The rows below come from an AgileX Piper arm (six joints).
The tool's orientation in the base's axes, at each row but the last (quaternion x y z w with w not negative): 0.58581, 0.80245, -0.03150, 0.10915; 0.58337, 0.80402, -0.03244, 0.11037; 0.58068, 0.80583, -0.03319, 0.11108; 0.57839, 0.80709, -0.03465, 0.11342; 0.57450, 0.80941, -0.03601, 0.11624; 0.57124, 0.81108, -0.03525, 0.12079; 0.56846, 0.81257, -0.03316, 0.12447; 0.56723, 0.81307, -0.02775, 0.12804
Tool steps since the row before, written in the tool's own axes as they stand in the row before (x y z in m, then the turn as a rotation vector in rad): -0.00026, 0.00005, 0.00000, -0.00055, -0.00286, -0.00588; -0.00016, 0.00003, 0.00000, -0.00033, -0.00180, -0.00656; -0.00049, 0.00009, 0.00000, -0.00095, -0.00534, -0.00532; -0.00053, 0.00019, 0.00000, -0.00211, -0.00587, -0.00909; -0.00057, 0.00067, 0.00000, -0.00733, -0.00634, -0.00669; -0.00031, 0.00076, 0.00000, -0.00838, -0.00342, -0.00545; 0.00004, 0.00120, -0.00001, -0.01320, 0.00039, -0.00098; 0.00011, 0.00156, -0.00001, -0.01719, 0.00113, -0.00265
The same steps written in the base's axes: 0.00012, -0.00023, 0.00006, -0.00336, -0.00036, 0.00562; 0.00008, -0.00014, 0.00004, -0.00252, 0.00031, 0.00632; 0.00023, -0.00043, 0.00011, -0.00550, -0.00164, 0.00498; 0.00034, -0.00043, 0.00013, -0.00618, -0.00218, 0.00886; 0.00081, -0.00030, 0.00018, -0.00464, -0.00761, 0.00770; 0.00081, -0.00002, 0.00013, -0.00138, -0.00781, 0.00698; 0.00110, 0.00046, 0.00011, 0.00446, -0.01176, 0.00415; 0.00141, 0.00066, 0.00014, 0.00615, -0.01483, 0.00679
